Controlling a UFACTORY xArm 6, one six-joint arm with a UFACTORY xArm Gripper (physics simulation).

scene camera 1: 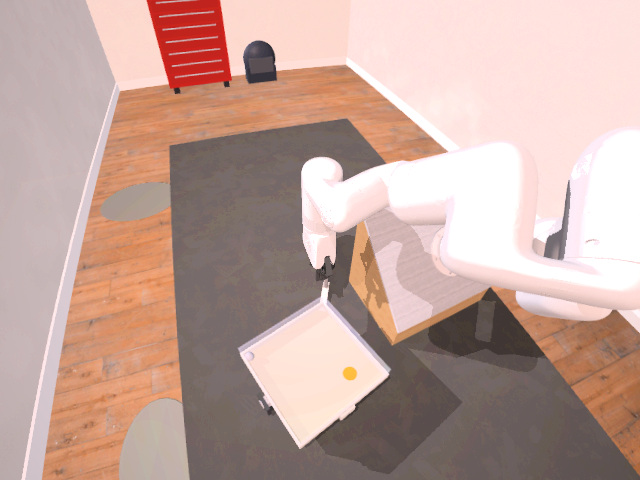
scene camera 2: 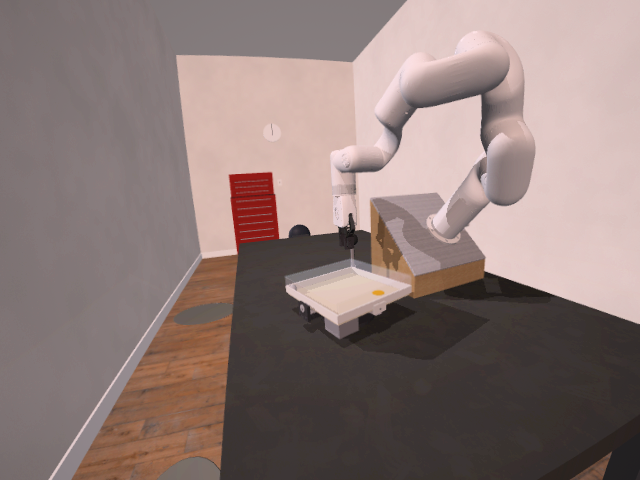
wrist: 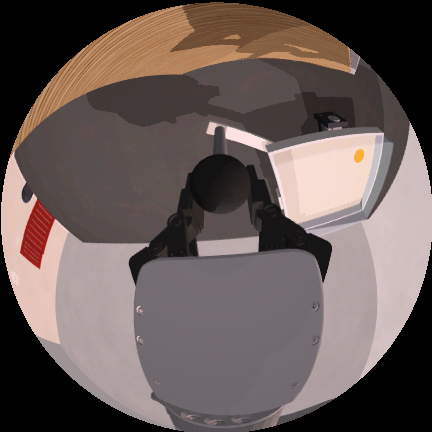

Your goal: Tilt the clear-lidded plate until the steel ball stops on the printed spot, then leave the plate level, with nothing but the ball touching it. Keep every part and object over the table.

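Observation:
The clear-lidded plate (scene camera 1: 305, 387) (scene camera 2: 330, 298) (wrist: 320, 185) stands above the table on a grey block (scene camera 2: 341, 326). The steel ball (scene camera 1: 249, 355) (scene camera 2: 294, 287) is in the plate's left corner in both scene views, away from the orange printed spot (scene camera 1: 349, 373) (scene camera 2: 378, 292) (wrist: 359, 156) near the right corner. I cannot make out the ball in the wrist view. My gripper (scene camera 1: 324, 271) (scene camera 2: 349, 242) (wrist: 222, 180) points down, shut on a black round knob (wrist: 220, 192). The knob tops a thin rod (wrist: 220, 140) on a white arm (scene camera 1: 324, 293) (wrist: 247, 136) at the plate's far corner. The plate's exact tilt is hard to tell.
A black bracket (scene camera 1: 266, 404) (scene camera 2: 305, 310) sits at the plate's left side, and a white lug (scene camera 1: 347, 411) (scene camera 2: 379, 308) on its front right side. The wooden wedge (scene camera 1: 436, 317) (scene camera 2: 449, 283) (wrist: 125, 55) under the robot stands right of the plate on the dark table (scene camera 1: 232, 206) (scene camera 2: 439, 387).

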